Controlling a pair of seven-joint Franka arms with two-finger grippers.
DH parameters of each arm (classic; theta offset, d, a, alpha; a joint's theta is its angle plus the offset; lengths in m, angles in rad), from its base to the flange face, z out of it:
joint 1: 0 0.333 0 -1.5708
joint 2: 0 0 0 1.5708
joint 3: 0 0.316 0.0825 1.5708
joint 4: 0 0 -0.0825 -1.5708
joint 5: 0 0.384 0 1.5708
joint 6: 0 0 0.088 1.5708
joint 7: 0 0.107 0 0
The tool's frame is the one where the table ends.
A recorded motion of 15 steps. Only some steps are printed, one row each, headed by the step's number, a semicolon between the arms.
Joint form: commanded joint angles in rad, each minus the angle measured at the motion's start. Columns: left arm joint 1, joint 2, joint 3, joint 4, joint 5, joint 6, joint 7; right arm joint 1, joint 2, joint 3, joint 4, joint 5, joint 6, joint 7.
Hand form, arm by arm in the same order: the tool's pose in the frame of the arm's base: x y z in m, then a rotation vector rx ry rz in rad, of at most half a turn. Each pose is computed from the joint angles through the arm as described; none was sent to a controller.
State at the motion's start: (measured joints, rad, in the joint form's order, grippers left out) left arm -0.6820 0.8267 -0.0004 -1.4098 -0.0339 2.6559 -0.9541; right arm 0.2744 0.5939 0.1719 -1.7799 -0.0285 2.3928 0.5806
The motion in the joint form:
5: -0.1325 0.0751 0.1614 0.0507 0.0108 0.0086 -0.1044; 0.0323 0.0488 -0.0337 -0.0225 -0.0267 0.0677 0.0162
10: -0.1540 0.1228 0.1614 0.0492 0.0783 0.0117 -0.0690; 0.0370 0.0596 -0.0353 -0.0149 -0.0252 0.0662 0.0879
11: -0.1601 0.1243 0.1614 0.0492 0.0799 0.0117 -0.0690; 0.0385 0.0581 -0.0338 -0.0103 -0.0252 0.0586 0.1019
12: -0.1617 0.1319 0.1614 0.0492 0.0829 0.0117 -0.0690; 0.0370 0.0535 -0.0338 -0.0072 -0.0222 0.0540 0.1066
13: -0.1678 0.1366 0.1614 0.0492 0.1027 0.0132 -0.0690; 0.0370 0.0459 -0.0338 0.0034 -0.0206 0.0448 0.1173
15: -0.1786 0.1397 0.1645 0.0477 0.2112 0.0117 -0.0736; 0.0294 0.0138 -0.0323 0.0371 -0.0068 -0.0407 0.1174
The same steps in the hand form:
5: 0.5923 -0.4944 0.2254 2.8107 0.4773 0.4985; 0.5943 0.2765 0.1927 -3.0822 0.2123 0.0063
10: 0.5760 -0.5038 0.1884 2.8999 0.3224 0.5174; 0.5943 0.2787 0.1885 -3.0745 0.3204 0.0166
11: 0.5728 -0.5072 0.1873 2.9020 0.3116 0.5165; 0.5945 0.2806 0.1907 -3.0730 0.3379 0.0195
12: 0.5712 -0.5073 0.1815 2.9106 0.3056 0.5128; 0.5961 0.2801 0.1946 -3.0691 0.3505 0.0167
13: 0.5672 -0.5108 0.1780 2.9220 0.2732 0.5236; 0.5996 0.2812 0.2030 -3.0626 0.3686 0.0052
15: 0.5599 -0.5168 0.1743 2.9682 0.1383 0.5975; 0.6071 0.2785 0.2305 -3.0664 0.3928 0.0352

